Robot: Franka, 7 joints.
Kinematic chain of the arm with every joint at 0, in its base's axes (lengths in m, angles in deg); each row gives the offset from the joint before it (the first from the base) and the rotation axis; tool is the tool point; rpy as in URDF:
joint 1: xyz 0 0 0.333 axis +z
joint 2: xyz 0 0 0 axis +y
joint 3: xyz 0 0 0.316 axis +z
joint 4: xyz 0.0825 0 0 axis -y
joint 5: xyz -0.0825 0 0.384 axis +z
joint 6: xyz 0 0 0 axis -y
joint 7: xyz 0.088 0 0 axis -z
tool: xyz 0 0 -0.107 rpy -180 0 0
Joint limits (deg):
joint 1: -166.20..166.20
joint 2: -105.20..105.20
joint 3: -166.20..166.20
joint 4: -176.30..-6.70
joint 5: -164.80..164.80
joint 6: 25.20..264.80
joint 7: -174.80..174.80
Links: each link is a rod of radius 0.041 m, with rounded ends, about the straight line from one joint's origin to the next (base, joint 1, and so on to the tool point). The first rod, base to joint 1, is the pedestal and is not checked.
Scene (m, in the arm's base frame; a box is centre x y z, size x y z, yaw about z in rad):
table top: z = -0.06
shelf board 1: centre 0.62 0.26 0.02 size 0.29 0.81 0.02 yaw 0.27
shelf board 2: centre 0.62 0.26 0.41 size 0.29 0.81 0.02 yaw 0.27
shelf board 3: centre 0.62 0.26 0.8 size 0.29 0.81 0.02 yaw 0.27
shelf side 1: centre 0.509 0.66 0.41 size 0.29 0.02 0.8 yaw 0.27
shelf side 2: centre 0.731 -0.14 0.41 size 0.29 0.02 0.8 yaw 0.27
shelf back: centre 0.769 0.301 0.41 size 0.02 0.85 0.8 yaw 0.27
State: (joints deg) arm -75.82 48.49 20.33 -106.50 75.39 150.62 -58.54
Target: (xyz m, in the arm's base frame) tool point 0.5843 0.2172 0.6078
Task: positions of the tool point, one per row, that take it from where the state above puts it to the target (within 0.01 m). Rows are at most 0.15 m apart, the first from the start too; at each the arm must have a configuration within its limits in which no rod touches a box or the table.
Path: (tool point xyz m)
1: 0.4022 -0.4658 0.1779
2: 0.4632 -0.3941 0.2802
3: 0.5001 -0.3019 0.3718
4: 0.5099 -0.1987 0.4496
5: 0.4930 -0.0947 0.5119
6: 0.4527 0.0015 0.5583
7: 0.3945 0.0830 0.5896
8: 0.3249 0.1454 0.6078
9: 0.3823 0.1805 0.6013
10: 0.4369 0.2090 0.5937
11: 0.4881 0.2278 0.5903
12: 0.5367 0.2324 0.5948
13: 0.5843 0.2172 0.6078

